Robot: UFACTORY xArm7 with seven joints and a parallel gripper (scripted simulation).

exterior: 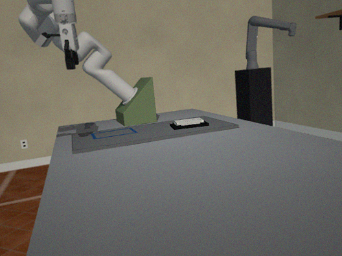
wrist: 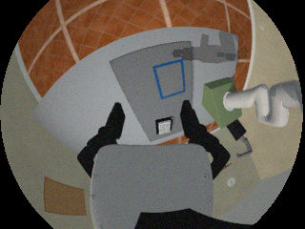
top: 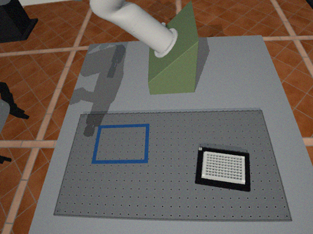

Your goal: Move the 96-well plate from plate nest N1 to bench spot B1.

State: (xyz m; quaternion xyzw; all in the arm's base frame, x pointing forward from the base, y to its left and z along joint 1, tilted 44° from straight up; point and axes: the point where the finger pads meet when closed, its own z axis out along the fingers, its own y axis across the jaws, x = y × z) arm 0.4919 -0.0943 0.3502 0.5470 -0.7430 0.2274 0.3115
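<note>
Right now my hand is 3 cm past the white 96-well plate, 48 cm to the right of it and 30 cm above it. From my hand the other things lie so: black plate nest (3 cm behind, 48 cm to the left, 31 cm below).
</note>
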